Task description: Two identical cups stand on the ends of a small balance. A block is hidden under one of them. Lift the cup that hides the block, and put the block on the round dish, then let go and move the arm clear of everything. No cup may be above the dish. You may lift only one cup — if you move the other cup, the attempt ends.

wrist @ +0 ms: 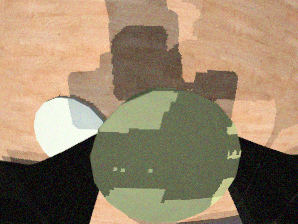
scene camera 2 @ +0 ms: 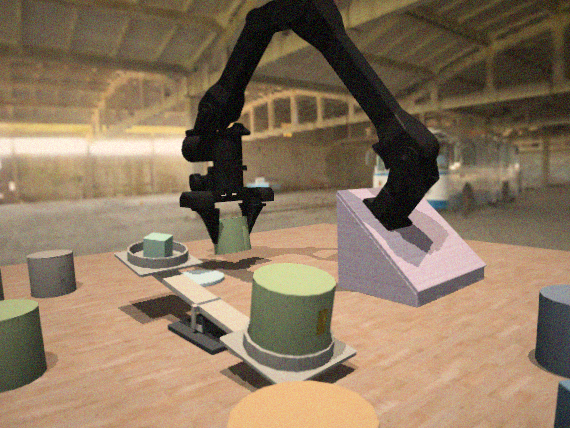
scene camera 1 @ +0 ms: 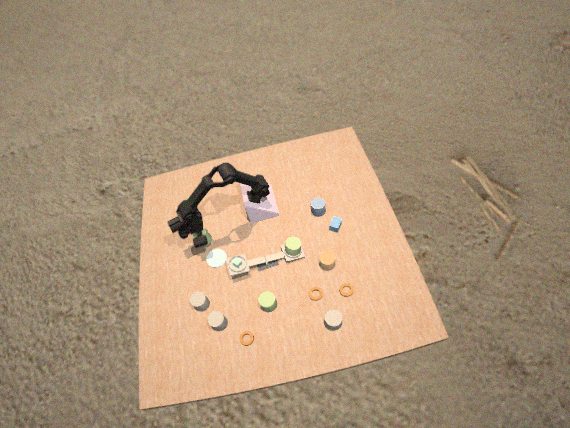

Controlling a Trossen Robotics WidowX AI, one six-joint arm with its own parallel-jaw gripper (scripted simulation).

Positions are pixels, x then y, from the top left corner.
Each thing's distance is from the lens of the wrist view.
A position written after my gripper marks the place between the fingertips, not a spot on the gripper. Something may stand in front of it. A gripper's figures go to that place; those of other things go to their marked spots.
my gripper [wrist: 160, 133]: 10 cm
pale round dish [wrist: 60, 123]: 18 cm
